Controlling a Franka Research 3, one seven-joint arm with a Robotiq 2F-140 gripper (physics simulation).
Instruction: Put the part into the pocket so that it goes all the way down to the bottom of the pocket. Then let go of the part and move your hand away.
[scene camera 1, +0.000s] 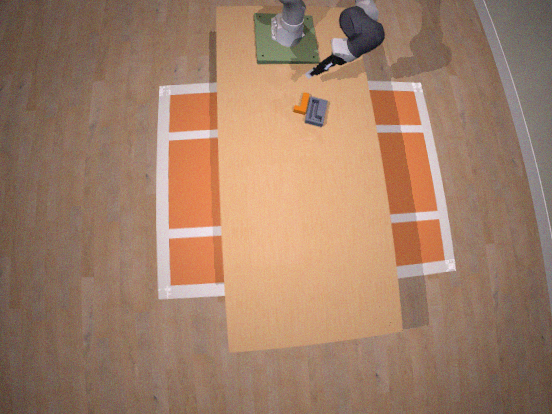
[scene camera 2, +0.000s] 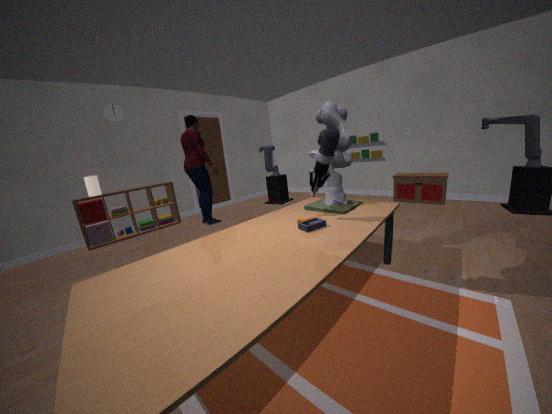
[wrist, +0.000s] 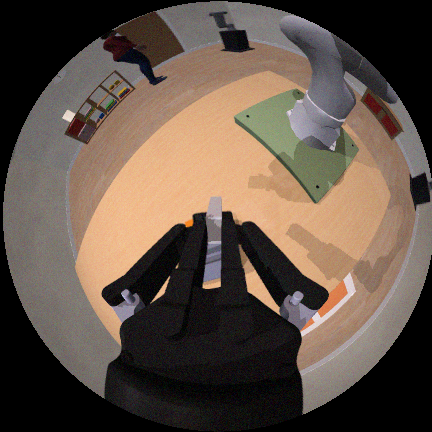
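The part, an orange L-shaped piece, lies beside the grey-blue block with the pocket, on its left side in scene camera 1. The L-shaped pocket in the block's top shows no part in it. My gripper is shut and empty. It hangs above the table, between the robot base and the part in scene camera 1. In the wrist view the fingers hide most of the block and nearly all of the part.
The green base plate carries the arm's base at the table's far end. The wooden table has its side edge to the right of the block in scene camera 1. A person stands beyond the table.
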